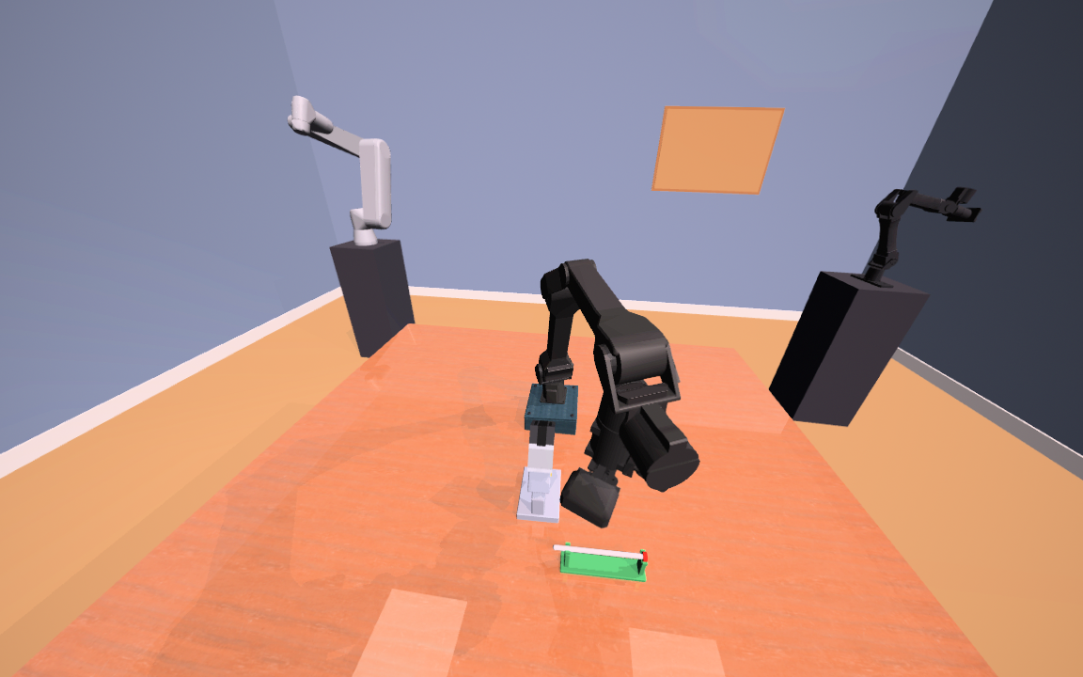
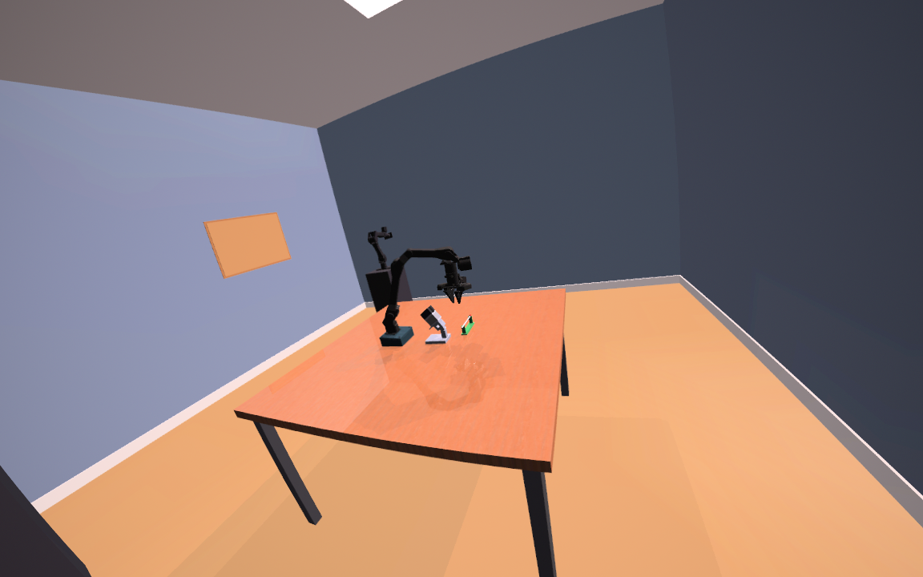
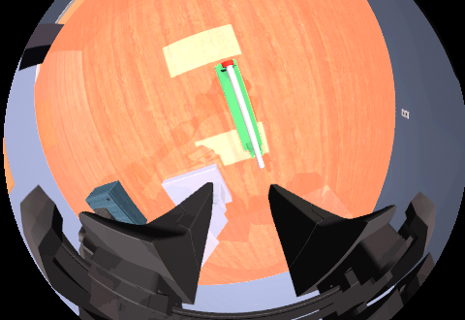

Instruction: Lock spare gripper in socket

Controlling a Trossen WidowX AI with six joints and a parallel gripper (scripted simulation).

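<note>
The green stand lies 130 mm below my gripper tip, 30 mm to the left of it and 20 mm ahead of it. Round my gripper tip: mount: 100 mm to the right, 100 mm below, 80 mm behind; then spare gripper: 100 mm to the right, 90 mm behind, 30 mm below.
</note>
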